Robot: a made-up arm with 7 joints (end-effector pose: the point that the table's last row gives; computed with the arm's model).
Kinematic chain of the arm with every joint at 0, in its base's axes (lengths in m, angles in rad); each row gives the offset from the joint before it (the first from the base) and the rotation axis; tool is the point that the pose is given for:
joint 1: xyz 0 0 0.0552 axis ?
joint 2: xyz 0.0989 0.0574 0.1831 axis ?
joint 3: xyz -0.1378 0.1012 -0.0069 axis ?
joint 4: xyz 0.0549 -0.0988 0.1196 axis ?
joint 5: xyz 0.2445 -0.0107 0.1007 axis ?
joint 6: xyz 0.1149 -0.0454 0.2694 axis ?
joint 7: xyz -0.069 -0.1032 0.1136 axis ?
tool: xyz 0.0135 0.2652 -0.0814
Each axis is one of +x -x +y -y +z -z.
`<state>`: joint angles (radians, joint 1 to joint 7).
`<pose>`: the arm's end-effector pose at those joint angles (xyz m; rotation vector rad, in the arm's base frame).
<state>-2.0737 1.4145 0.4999 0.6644 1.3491 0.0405 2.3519</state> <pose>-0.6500 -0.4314 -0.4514 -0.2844 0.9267 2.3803</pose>
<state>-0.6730 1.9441 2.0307 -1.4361 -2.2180 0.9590 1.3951</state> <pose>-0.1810 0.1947 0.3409 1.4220 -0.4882 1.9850</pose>
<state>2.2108 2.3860 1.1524 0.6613 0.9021 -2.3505 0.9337</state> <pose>0.2558 -0.3415 -0.6264 -0.0763 -2.8417 1.2121</pose>
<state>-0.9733 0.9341 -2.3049 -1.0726 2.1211 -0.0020 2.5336</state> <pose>-0.1697 -0.0297 -0.4823 -0.0473 0.9370 -1.8964</pose>
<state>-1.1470 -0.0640 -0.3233 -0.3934 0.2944 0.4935 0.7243</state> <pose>-0.0676 0.0364 0.5625 -1.0427 -0.4847 0.2430</pose>
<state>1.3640 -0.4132 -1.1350 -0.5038 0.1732 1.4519 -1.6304</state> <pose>-0.1015 -0.2339 -0.7479 -1.4092 -1.1819 1.4085</pose>
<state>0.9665 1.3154 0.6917 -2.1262 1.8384 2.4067 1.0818</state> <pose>-0.0960 0.0864 -0.0019 -0.6990 -0.0826 -1.0401</pose>
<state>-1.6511 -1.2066 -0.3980 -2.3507 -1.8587 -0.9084 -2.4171</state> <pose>-0.3791 0.0884 -0.4879 -0.4128 -0.3739 2.0331</pose>
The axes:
joint 1: +y
joint 2: +z
joint 3: -y
joint 4: -y
joint 5: -x
joint 6: +z
joint 7: -x

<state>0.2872 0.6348 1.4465 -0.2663 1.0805 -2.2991 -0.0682</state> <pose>-0.0776 0.0104 0.9765 0.8772 -1.2010 -1.9917</pose>
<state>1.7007 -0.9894 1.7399 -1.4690 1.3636 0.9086 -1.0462</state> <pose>0.4430 0.4349 -0.5106 -0.6449 2.3019 -0.5432</pose>
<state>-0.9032 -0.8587 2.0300 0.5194 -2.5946 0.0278 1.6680</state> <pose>-0.4151 0.4909 0.2758 1.0436 2.9193 -0.4795</pose>
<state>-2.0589 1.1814 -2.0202 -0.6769 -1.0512 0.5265 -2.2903</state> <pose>-0.0378 -0.5298 0.7186 2.3706 -0.5489 -0.2673</pose>
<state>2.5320 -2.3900 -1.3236 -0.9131 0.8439 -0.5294 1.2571</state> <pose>-0.1858 0.0388 0.1772 -0.3459 -2.0440 0.4112</pose>
